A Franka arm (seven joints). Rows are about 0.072 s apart.
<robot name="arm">
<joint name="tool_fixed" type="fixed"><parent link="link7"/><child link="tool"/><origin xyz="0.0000 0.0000 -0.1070" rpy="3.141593 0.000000 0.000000"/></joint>
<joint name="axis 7" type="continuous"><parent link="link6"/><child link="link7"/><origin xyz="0.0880 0.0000 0.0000"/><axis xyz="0 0 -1"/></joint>
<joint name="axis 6" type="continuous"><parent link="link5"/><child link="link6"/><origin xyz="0.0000 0.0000 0.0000"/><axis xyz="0 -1 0"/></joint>
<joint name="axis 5" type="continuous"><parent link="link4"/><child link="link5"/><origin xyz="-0.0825 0.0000 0.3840"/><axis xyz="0 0 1"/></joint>
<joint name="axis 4" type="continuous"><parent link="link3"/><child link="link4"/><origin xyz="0.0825 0.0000 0.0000"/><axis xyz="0 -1 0"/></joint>
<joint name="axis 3" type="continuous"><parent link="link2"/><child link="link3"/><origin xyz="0.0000 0.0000 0.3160"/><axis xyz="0 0 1"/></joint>
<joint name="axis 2" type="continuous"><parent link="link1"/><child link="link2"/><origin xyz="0.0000 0.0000 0.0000"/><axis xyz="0 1 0"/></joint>
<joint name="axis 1" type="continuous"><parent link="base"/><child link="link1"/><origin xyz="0.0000 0.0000 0.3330"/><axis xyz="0 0 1"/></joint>
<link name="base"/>
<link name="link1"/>
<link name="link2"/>
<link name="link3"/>
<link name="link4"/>
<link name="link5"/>
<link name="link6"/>
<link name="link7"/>
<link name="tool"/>
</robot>
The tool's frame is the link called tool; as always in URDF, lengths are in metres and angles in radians. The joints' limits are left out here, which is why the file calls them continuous.
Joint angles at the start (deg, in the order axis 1, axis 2, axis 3, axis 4, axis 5, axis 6, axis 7):
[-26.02 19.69 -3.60 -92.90 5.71 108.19 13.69]
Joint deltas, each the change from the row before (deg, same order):
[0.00 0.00 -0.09 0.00 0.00 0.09 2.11]
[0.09 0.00 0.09 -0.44 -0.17 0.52 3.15]
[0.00 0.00 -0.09 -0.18 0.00 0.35 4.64]
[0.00 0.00 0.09 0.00 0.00 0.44 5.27]
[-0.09 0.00 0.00 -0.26 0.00 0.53 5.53]
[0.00 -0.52 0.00 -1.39 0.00 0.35 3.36]
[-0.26 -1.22 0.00 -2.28 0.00 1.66 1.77]
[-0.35 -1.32 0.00 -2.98 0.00 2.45 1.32]
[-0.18 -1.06 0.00 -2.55 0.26 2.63 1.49]
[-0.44 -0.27 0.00 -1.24 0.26 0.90 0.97]
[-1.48 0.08 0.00 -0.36 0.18 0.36 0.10]
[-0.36 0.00 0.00 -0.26 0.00 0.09 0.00]
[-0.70 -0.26 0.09 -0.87 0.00 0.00 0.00]
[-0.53 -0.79 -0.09 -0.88 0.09 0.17 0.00]
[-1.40 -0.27 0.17 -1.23 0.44 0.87 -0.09]
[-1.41 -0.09 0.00 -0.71 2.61 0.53 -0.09]
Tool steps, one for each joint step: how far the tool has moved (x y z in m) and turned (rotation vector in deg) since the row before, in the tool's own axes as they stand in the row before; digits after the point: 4 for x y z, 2 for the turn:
[0.0004 0.0008 -0.0002 0.00 0.10 2.20]
[-0.0006 -0.0012 0.0030 -0.13 0.11 2.96]
[0.0005 0.0009 0.0009 0.04 0.18 4.74]
[0.0003 -0.0011 -0.0006 0.21 0.38 5.18]
[0.0009 0.0009 0.0013 0.14 0.24 5.64]
[-0.0031 0.0032 0.0051 -0.30 -0.42 3.45]
[-0.0022 0.0068 0.0026 0.43 0.45 2.14]
[-0.0019 0.0088 0.0060 0.55 0.60 1.84]
[-0.0020 0.0060 0.0051 0.95 0.71 1.93]
[0.0015 0.0060 0.0054 0.13 -0.17 1.62]
[0.0113 0.0117 0.0020 0.15 -0.09 1.70]
[0.0024 0.0034 0.0016 -0.10 -0.10 0.38]
[0.0026 0.0075 0.0037 -0.37 -0.43 0.67]
[0.0020 0.0074 -0.0021 0.18 0.01 0.68]
[0.0075 0.0119 0.0046 0.33 -0.29 1.45]
[0.0085 0.0104 0.0026 1.71 -1.52 2.69]

